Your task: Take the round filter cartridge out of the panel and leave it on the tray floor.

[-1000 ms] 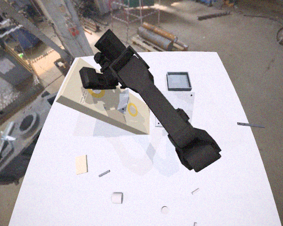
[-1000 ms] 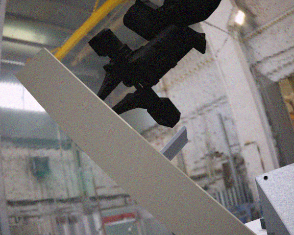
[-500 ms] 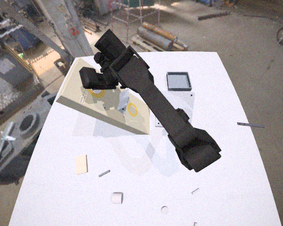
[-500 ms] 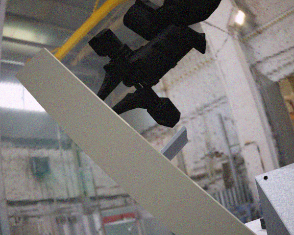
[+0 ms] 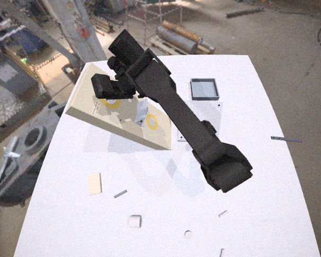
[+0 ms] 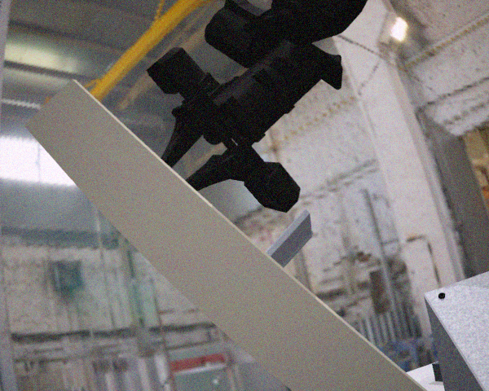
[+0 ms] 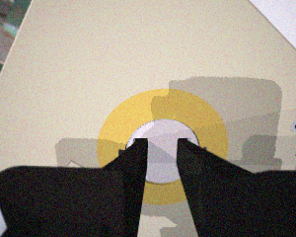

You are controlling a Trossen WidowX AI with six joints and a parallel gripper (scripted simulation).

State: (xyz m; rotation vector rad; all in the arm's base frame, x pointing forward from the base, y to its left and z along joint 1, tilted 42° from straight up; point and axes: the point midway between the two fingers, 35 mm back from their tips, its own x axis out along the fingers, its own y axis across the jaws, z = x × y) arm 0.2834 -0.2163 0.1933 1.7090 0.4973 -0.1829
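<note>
Now: the grey bracket 90 mm behind my gripper tip, 10 mm to the left of it and 100 mm below it. From my gripper tip the other things lie so: beige card (170 mm ahead, 250 mm to the left, 280 mm below); grey tray (430 mm behind, 240 mm to the right, 270 mm below); round white filter cartridge (10 mm ahead, 10 mm below).
</note>
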